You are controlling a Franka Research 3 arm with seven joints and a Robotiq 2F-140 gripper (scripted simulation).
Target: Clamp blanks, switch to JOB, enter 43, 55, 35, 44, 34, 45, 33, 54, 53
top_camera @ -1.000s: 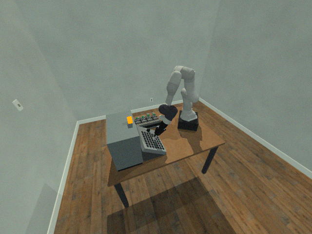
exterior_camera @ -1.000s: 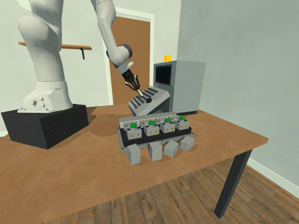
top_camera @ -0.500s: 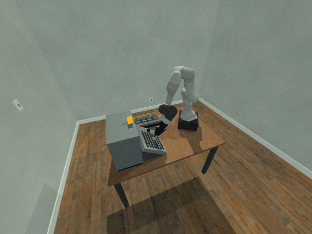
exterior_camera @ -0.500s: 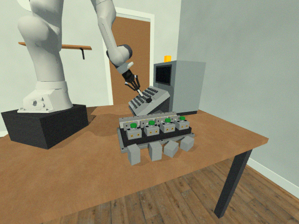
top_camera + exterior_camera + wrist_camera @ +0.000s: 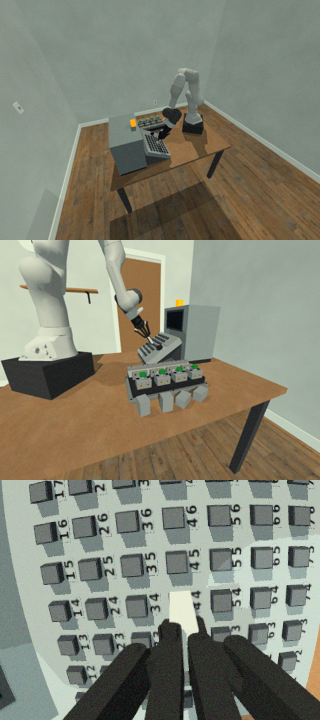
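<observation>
My gripper is now 50 mm short of the key and 10 mm above it. Also, from my hand: selector knob 40 mm ahead, 160 mm to the right, 20 mm below; sloped keypad 50 mm ahead, 40 mm to the right, 70 mm below.
</observation>
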